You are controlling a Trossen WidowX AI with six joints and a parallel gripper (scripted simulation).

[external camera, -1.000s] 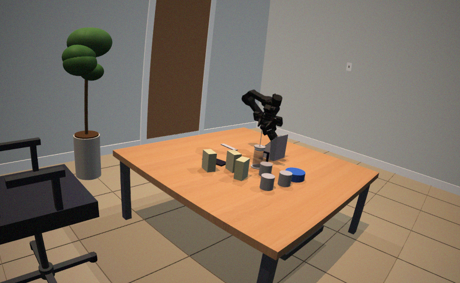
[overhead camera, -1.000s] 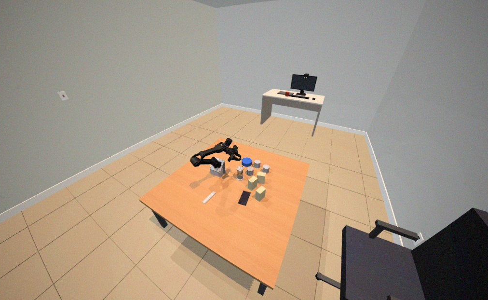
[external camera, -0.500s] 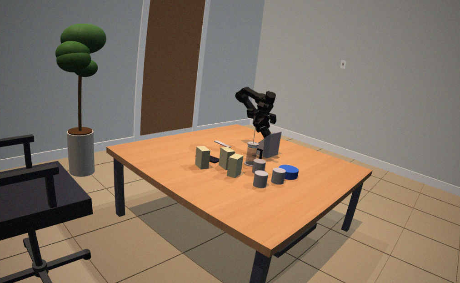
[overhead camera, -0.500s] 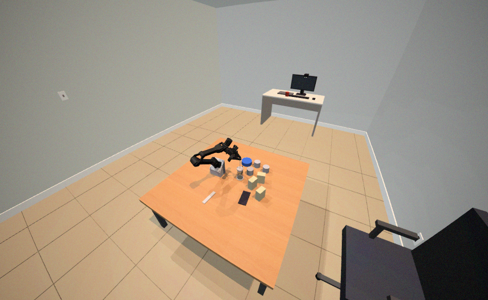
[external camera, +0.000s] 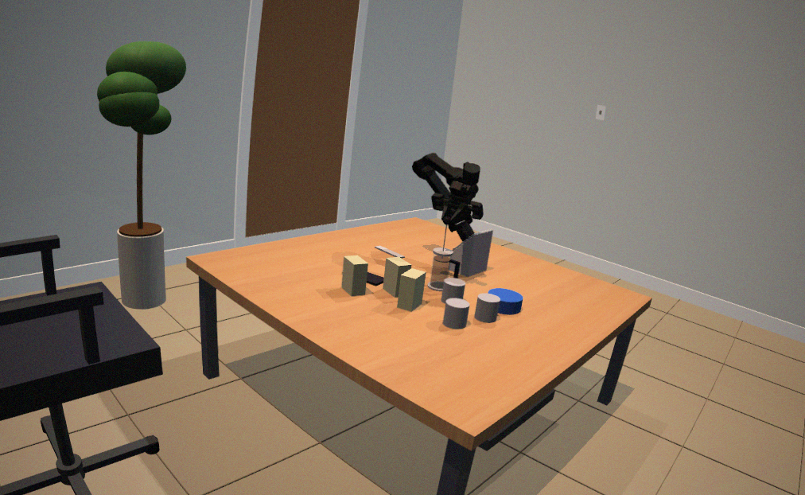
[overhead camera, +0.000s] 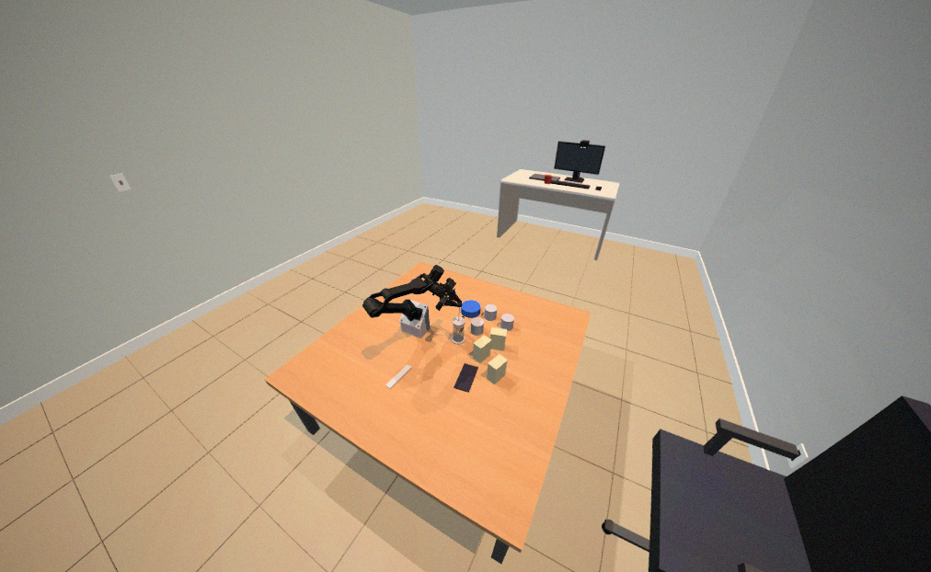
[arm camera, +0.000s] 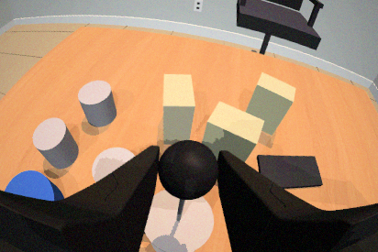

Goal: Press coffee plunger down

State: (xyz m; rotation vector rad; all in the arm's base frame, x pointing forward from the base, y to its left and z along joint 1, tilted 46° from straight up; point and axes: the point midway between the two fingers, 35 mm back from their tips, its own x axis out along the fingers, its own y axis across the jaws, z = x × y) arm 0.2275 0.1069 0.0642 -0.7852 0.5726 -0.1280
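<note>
My gripper tip is 120 mm above the coffee press, 10 mm to the right of it and 10 mm past it. Round my gripper tip: dark flat tablet (240 mm below, 220 mm to the right, 130 mm ahead); then blue disc (250 mm to the left, 220 mm below, 40 mm behind).
</note>
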